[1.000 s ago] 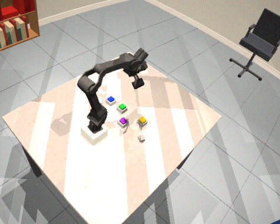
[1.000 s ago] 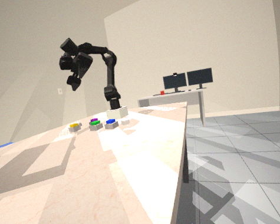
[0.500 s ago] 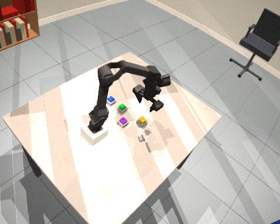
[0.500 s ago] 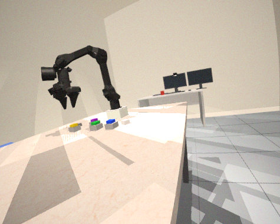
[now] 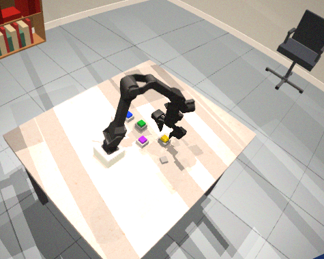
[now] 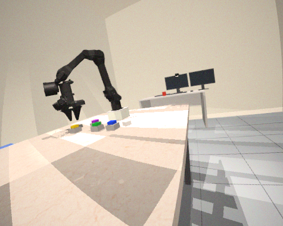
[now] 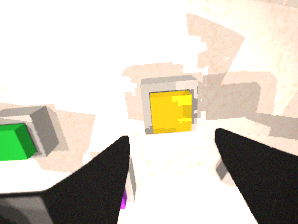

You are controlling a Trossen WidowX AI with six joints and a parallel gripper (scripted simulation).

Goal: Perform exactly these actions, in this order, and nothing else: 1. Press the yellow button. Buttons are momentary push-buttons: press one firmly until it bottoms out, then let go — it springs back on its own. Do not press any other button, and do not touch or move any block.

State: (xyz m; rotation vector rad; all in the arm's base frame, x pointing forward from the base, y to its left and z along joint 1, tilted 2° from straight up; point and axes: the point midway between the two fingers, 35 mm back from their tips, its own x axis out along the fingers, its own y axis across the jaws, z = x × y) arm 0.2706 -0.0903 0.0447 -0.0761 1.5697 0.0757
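The yellow button is 3 cm below my gripper tip and 1 cm ahead of it. Round my gripper tip: small grey block (9 cm to the right, 8 cm behind, 5 cm below); then purple button (9 cm behind, 6 cm to the left, 3 cm below); then green button (15 cm to the left, 3 cm below, 3 cm behind).
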